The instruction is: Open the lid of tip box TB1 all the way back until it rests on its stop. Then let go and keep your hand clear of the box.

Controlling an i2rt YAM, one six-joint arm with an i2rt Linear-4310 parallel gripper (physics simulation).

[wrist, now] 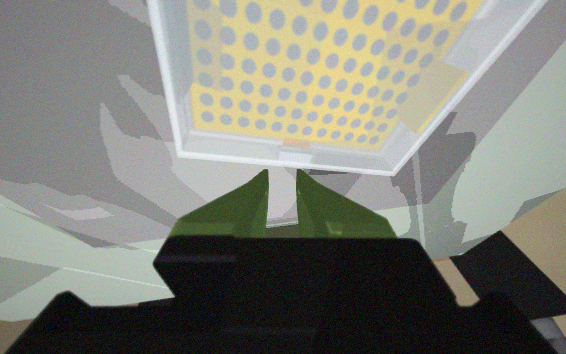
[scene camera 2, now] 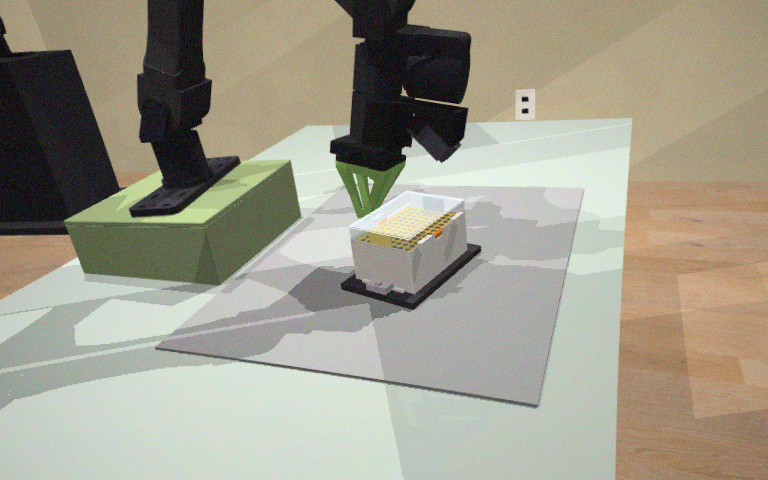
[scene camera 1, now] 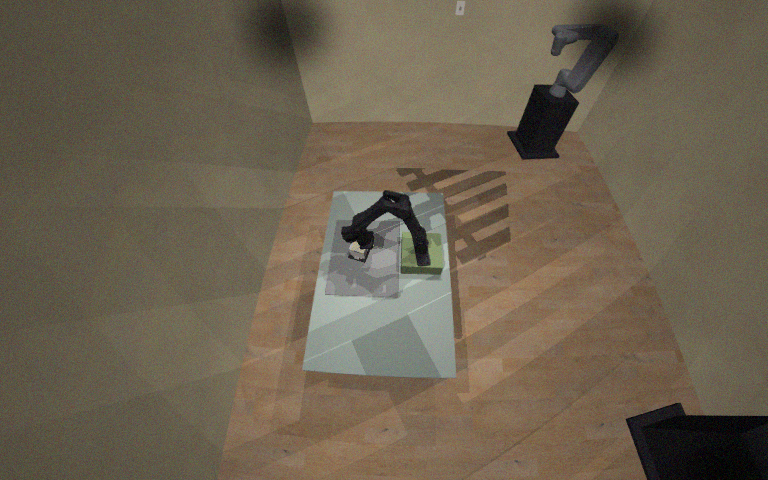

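Tip box TB1 has a pale body and stands on a black base plate. Its clear lid is down over the yellow, perforated tip rack. A small tab shows at the middle of the lid's near edge in the wrist view. My gripper has green fingers, drawn nearly together with a narrow empty gap between the tips. The tips are beside that near edge, around lid height, in front of the tab. Whether they touch the lid cannot be told.
The box and base stand on a thin grey mat on the pale green table. The arm is mounted on a green block beside the mat. Another arm on a black pedestal stands on the floor.
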